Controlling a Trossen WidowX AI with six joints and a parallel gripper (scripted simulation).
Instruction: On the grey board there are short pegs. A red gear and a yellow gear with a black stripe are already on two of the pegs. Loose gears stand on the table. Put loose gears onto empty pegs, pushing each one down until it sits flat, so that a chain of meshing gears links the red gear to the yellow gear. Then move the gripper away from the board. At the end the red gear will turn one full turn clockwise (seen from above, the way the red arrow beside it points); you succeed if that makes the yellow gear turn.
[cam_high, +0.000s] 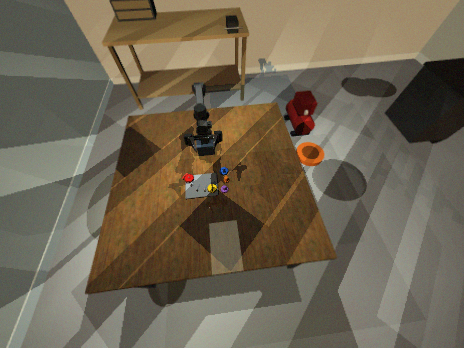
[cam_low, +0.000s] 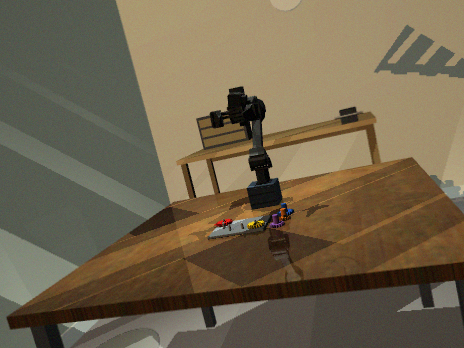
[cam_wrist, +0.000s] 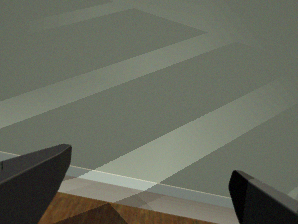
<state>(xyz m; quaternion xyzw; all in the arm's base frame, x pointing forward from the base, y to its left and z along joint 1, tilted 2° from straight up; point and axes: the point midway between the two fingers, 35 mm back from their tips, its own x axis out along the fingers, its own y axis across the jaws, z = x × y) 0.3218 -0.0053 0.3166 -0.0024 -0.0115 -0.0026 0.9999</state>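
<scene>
My gripper tip is 39 cm above the purple gear, 7 cm to the right of it and 1 cm short of it. Also, from my gripper tip: yellow gear (39 cm below, 1 cm to the right, 1 cm behind); then blue gear (39 cm below, 14 cm behind, 9 cm to the left); then orange gear (39 cm below, 10 cm to the left, 6 cm behind).
</scene>
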